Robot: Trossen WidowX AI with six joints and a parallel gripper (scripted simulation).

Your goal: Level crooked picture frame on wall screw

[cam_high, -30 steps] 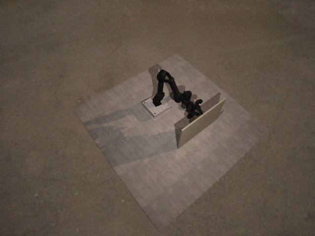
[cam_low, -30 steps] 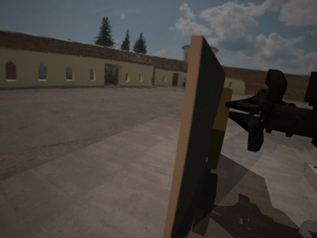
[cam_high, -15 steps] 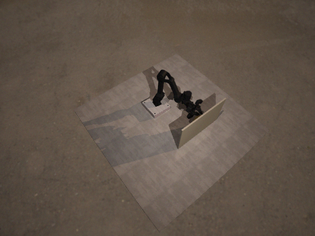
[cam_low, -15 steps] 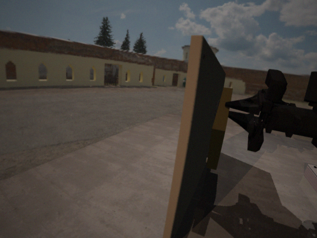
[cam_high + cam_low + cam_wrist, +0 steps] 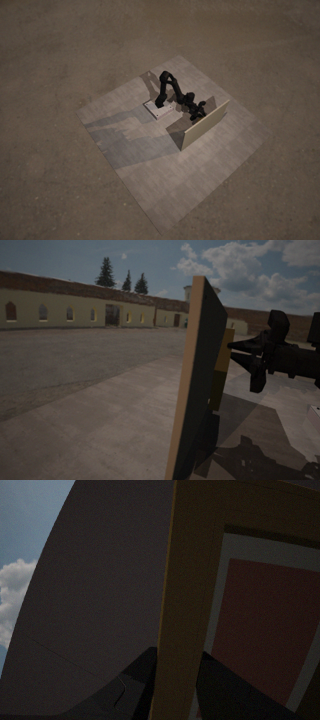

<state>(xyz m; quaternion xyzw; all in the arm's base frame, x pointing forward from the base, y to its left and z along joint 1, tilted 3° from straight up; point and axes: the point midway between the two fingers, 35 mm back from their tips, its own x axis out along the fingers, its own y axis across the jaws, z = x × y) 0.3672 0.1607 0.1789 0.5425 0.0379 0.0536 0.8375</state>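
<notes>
My gripper tip is 10 mm short of the picture frame, 20 mm to the left of it and 50 mm above it. The rest, counted from my gripper tip: wall panel: 30 mm ahead, 20 mm to the right, 60 mm below.
</notes>
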